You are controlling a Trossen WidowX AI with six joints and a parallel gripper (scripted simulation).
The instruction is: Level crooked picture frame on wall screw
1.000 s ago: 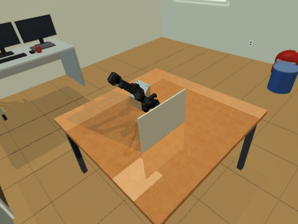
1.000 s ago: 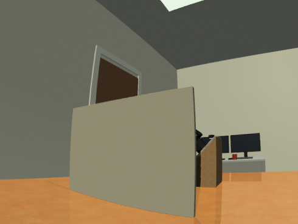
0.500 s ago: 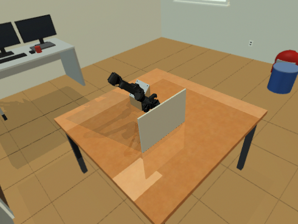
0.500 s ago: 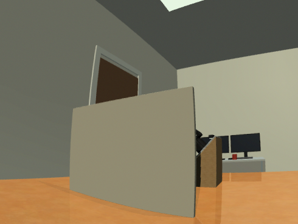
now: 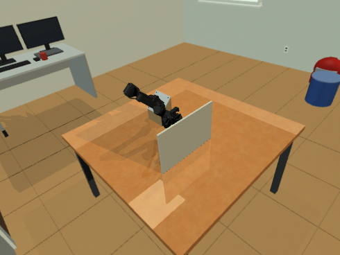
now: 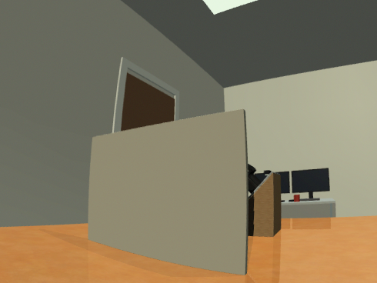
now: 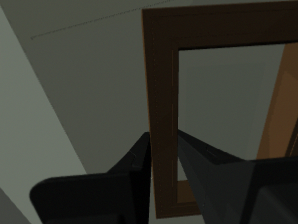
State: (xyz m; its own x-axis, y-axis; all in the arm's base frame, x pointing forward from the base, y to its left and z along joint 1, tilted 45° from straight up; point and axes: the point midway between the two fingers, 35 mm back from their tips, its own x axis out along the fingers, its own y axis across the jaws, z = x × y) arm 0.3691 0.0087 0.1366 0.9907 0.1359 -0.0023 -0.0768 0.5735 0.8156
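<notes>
Right now my gripper tip is 50 mm above the brown wooden picture frame, 10 mm to the right of it and 10 mm short of it. From my gripper tip the other things lie so: wall panel: 70 mm below, 20 mm ahead, 10 mm to the right.
</notes>
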